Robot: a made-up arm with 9 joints. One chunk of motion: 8 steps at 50 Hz.
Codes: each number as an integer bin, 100 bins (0 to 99) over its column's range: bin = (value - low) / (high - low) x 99, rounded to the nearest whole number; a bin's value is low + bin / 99 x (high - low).
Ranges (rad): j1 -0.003..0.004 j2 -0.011..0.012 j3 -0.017..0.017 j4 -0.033..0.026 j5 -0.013..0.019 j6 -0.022..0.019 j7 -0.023..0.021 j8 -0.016..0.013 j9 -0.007..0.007
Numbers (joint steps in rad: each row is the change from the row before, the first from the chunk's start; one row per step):
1: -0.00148 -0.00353 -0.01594 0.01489 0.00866 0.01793 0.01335 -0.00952 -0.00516
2: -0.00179 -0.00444 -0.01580 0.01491 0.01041 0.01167 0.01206 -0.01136 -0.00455
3: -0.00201 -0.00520 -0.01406 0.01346 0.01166 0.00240 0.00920 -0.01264 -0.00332
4: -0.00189 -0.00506 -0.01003 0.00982 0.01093 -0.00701 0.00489 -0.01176 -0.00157
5: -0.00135 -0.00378 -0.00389 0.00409 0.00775 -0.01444 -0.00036 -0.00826 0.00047
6: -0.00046 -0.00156 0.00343 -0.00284 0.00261 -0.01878 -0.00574 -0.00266 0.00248
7: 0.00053 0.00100 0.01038 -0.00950 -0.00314 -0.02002 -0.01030 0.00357 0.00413
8: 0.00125 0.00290 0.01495 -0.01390 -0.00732 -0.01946 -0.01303 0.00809 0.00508
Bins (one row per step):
1: 21 32 3 80 67 96 82 22 13
2: 17 28 3 80 72 81 79 16 17
3: 14 25 9 78 76 59 72 11 26
4: 16 26 20 72 74 36 63 14 38
5: 23 31 38 62 64 18 51 26 53
6: 36 41 59 51 48 8 39 46 67
7: 50 52 80 39 31 5 29 67 79
8: 60 60 93 32 18 6 22 82 85

